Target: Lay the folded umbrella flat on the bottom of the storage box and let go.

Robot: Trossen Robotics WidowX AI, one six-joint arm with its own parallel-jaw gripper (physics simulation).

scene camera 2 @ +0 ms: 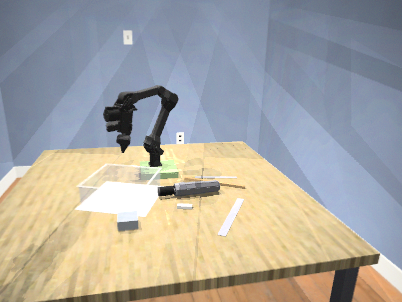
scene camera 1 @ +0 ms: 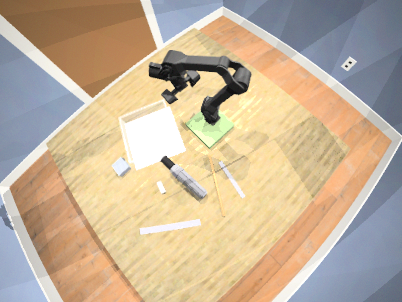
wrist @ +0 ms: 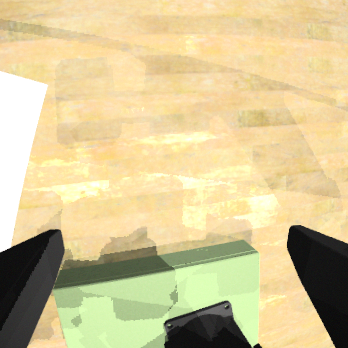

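Pixels of known places: gripper, between the fingertips: (scene camera 2: 123,148) (scene camera 1: 184,93) (wrist: 176,239); arm's base, origin of its link: (scene camera 2: 155,164) (scene camera 1: 212,118) (wrist: 202,335).
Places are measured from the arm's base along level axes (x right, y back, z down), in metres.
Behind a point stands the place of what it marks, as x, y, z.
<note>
The folded umbrella (scene camera 1: 188,181) @[-0.124, -0.327, -0.020] (scene camera 2: 197,188) @[-0.114, -0.352, -0.003], grey with a black handle, lies on the table outside the storage box. Its handle end is at the box's near edge; whether they touch I cannot tell. The storage box (scene camera 1: 143,113) @[0.305, -0.215, -0.023] (scene camera 2: 120,173) @[0.190, -0.135, -0.023] has pale, see-through walls and a bright white bottom; part of it shows at the left of the wrist view (wrist: 17,150) @[0.205, -0.115, 0.032]. No object shows inside it. My gripper (scene camera 1: 181,87) @[0.158, -0.019, -0.108] (scene camera 2: 123,148) @[0.158, -0.019, -0.108] (wrist: 176,239) @[0.158, -0.019, -0.108] is open and empty, raised above the table behind the box, away from the umbrella.
The arm stands on a green base (scene camera 1: 210,139) @[-0.067, -0.098, 0.000] (scene camera 2: 160,174) @[-0.006, -0.123, 0.009] (wrist: 220,285) @[0.050, 0.026, 0.000] beside the box. A blue-grey block (scene camera 1: 120,167) @[0.195, -0.505, -0.003] (scene camera 2: 127,221) @[0.207, -0.535, -0.001], a small white piece (scene camera 1: 161,187) @[-0.034, -0.437, 0.021] (scene camera 2: 184,206) @[-0.027, -0.446, 0.023], two pale strips (scene camera 1: 170,227) @[-0.194, -0.550, 0.031] (scene camera 1: 232,179) @[-0.275, -0.182, 0.031] and a thin orange stick (scene camera 1: 217,185) @[-0.237, -0.252, 0.021] lie around the umbrella.
</note>
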